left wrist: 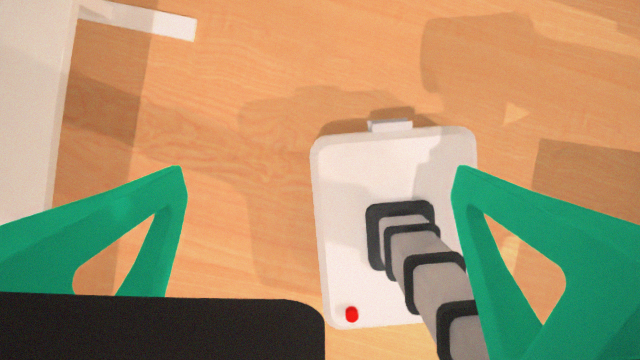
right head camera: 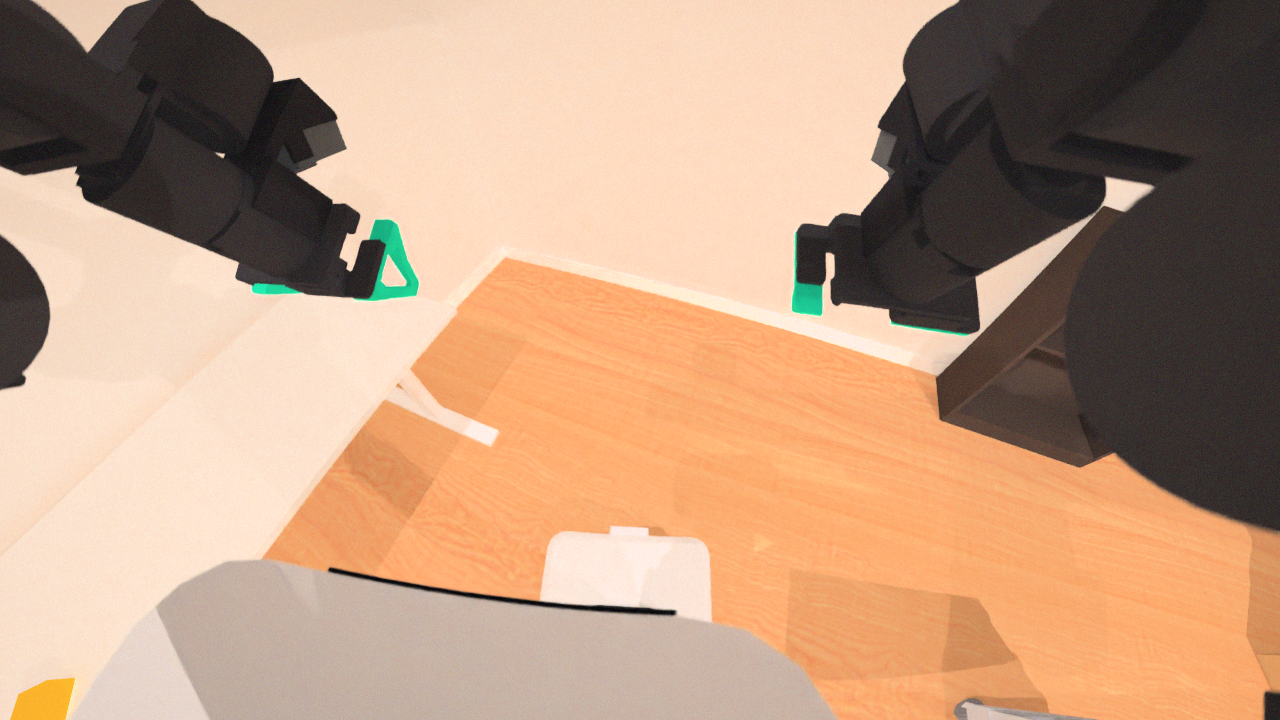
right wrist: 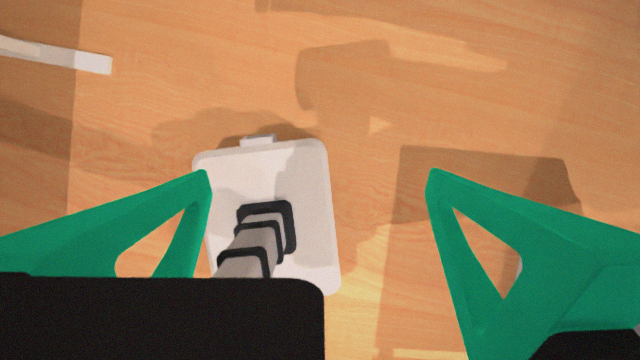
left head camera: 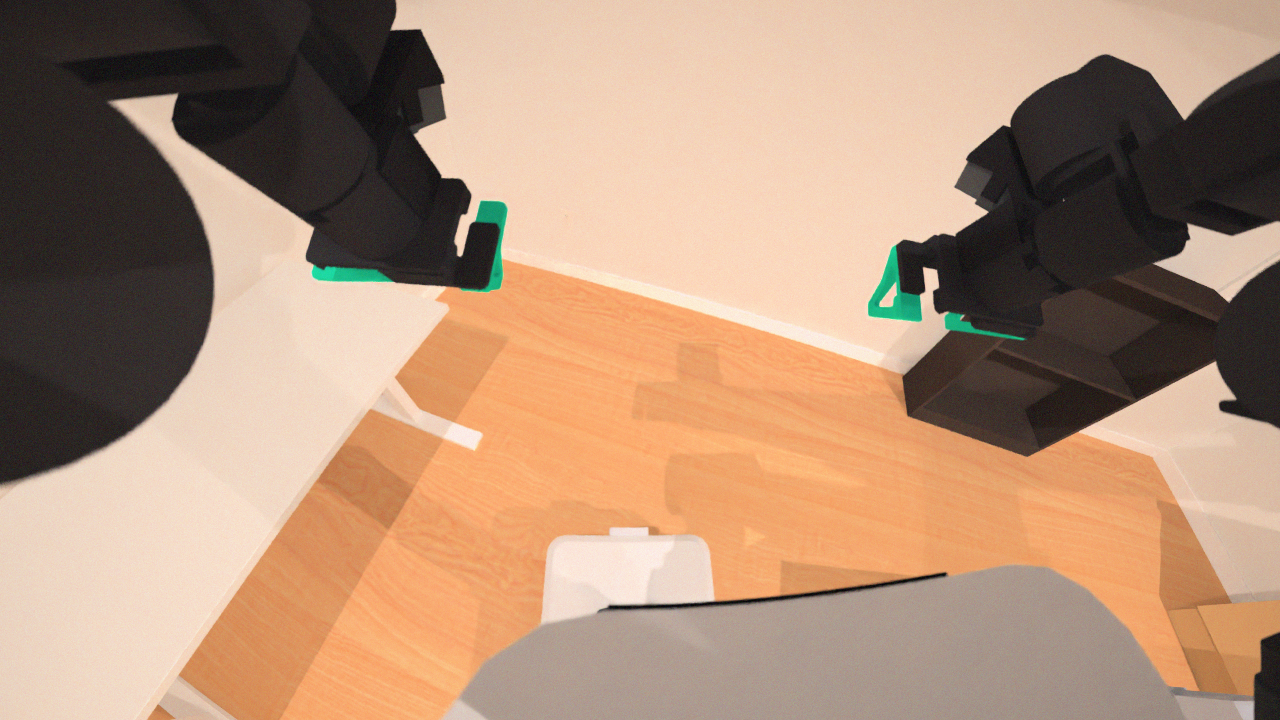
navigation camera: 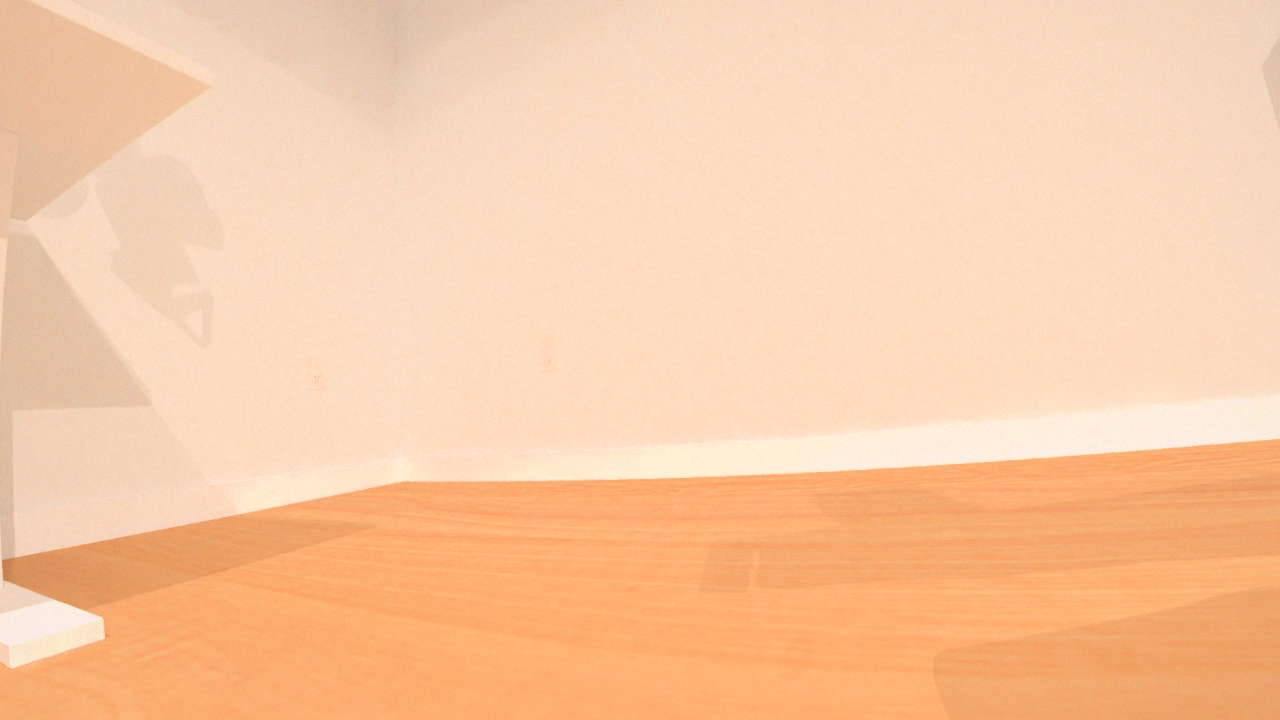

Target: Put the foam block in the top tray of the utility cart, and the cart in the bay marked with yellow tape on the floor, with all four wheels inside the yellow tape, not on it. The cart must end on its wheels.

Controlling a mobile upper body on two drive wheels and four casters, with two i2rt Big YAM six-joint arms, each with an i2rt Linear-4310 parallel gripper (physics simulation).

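Observation:
My left gripper (left head camera: pixel 407 282) (right head camera: pixel 326 293) (left wrist: pixel 319 180) is open, its green fingers wide apart with nothing between them. My right gripper (left head camera: pixel 935 317) (right head camera: pixel 863 317) (right wrist: pixel 318 181) is also open and empty. Both hang in front of the robot, high above the wood floor. A yellow object (right head camera: pixel 42 698) is cut off at the bottom left of the right head camera; I cannot tell whether it is the foam block. A grey bar (right head camera: pixel 1011 711) shows at the bottom edge of that view; I cannot tell whether it belongs to the cart. The yellow-taped bay does not show.
A white table (left head camera: pixel 223 429) (right head camera: pixel 223 429) stands at the left, with a white foot (left head camera: pixel 460 435) (navigation camera: pixel 53 631) on the floor. A dark open shelf unit (left head camera: pixel 971 428) (right head camera: pixel 1006 431) stands at the right by the wall. A tan box-like object (left head camera: pixel 1239 626) shows at the lower right. The robot's white base (left wrist: pixel 370 165) (right wrist: pixel 240 175) is below.

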